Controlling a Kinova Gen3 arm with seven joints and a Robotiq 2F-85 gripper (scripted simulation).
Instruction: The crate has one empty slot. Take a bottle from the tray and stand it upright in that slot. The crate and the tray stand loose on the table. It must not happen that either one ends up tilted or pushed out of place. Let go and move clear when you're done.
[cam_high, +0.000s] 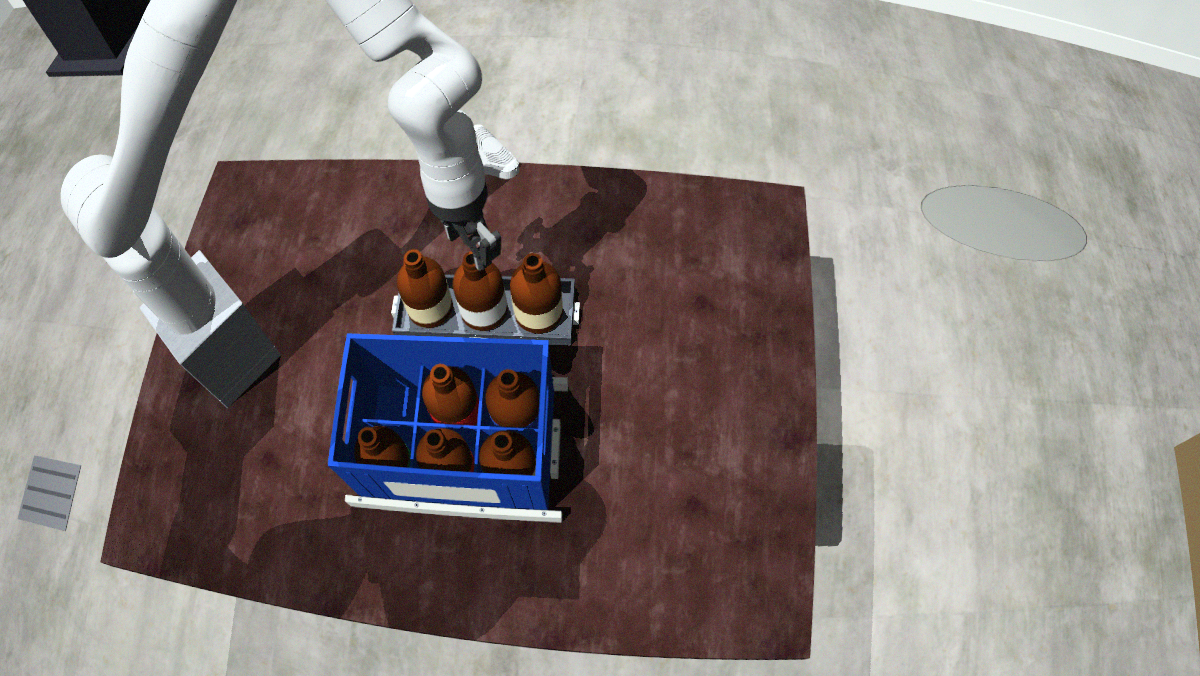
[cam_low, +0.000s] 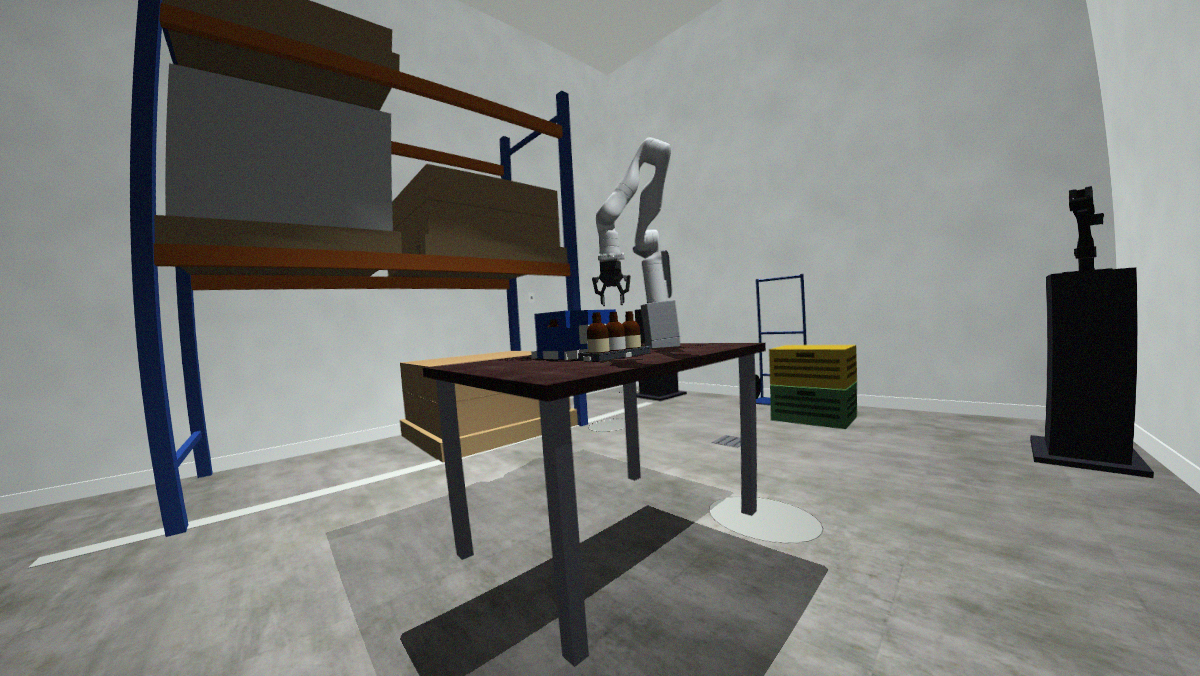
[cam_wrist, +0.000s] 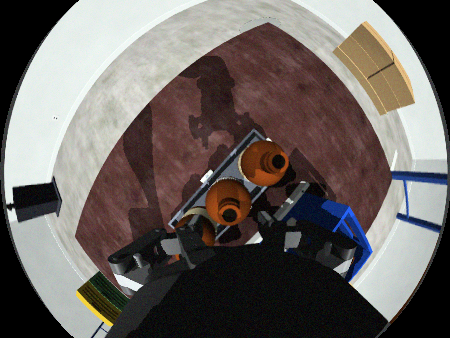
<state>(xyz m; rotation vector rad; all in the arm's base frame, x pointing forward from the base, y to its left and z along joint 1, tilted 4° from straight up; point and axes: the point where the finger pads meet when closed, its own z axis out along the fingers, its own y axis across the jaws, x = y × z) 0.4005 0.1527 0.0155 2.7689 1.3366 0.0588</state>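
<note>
Now: hand 110 mm above the brown bottle. Also, from my hand: grey tray 180 mm below; crate 220 mm to the right, 110 mm below, 10 mm ahead.
</note>
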